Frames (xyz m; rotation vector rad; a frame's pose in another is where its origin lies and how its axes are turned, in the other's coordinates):
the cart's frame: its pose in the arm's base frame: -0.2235 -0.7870 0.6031 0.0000 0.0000 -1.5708
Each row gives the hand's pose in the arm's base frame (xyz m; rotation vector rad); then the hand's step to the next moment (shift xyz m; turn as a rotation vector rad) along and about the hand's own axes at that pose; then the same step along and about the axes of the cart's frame.
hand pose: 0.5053 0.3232 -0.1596 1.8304 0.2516 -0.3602
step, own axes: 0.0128 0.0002 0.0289 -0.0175 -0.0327 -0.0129
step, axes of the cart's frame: 0.0279 0.0086 -0.0120 -0.0218 -0.0263 -0.0194
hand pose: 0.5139 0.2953 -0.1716 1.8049 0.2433 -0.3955
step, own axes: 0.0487 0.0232 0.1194 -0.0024 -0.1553 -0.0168
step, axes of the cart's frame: 0.1231 0.0366 -0.0258 -0.0577 -0.0567 -0.1336
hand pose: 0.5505 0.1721 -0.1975 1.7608 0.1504 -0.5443
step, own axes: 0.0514 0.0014 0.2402 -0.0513 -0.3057 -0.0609
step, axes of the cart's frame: 0.2371 -0.0212 -0.0606 -0.1485 -0.1449 -0.2382
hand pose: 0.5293 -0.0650 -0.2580 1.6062 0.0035 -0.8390
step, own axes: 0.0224 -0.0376 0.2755 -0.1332 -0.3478 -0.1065
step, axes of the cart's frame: 0.2385 -0.1401 -0.0364 -0.2345 -0.2010 -0.2338
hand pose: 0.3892 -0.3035 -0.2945 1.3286 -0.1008 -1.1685
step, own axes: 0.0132 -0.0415 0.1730 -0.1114 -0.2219 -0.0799
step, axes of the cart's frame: 0.1204 -0.1307 0.0162 -0.1763 -0.1330 -0.1388
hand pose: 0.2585 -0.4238 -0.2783 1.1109 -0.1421 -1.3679
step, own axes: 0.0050 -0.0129 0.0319 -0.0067 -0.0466 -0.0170
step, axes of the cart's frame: 0.0190 -0.0287 0.0052 -0.0235 -0.0232 -0.0377
